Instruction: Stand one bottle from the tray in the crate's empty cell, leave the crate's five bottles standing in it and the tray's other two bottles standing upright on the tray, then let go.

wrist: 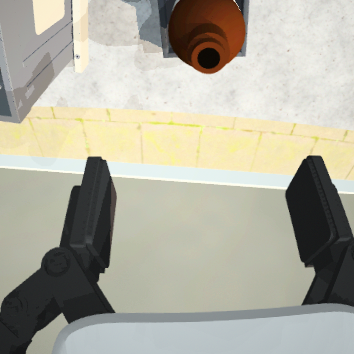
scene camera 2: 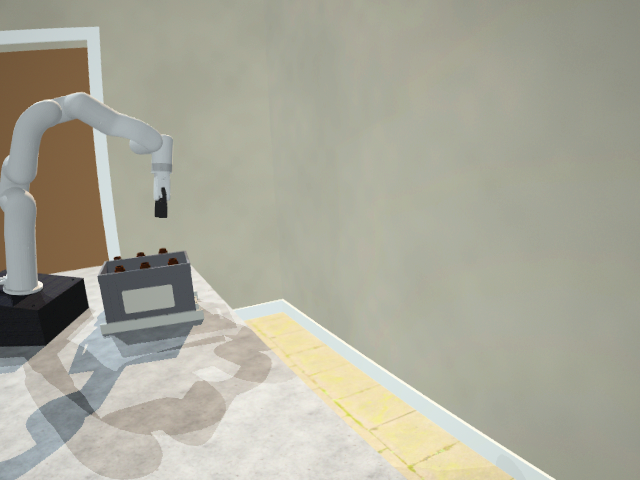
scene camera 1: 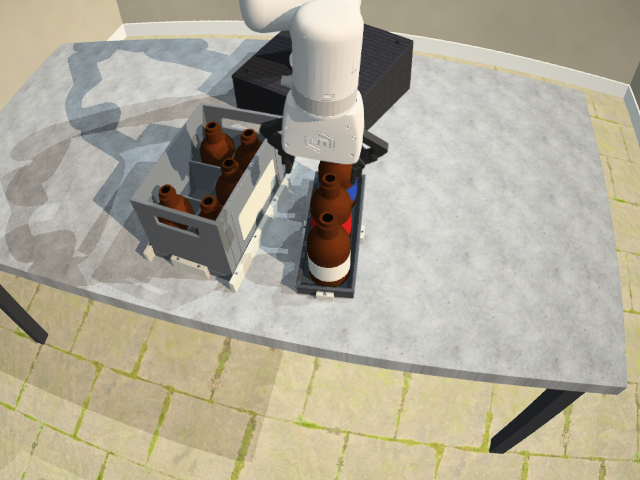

Observation:
In view: the gripper [scene camera 1: 322,170], a white-labelled brown bottle [scene camera 1: 328,243] and a red-labelled bottle [scene camera 1: 330,197].
The gripper shows as well in the wrist view [wrist: 204,174]. The wrist view does not show the red-labelled bottle: it is out of frame.

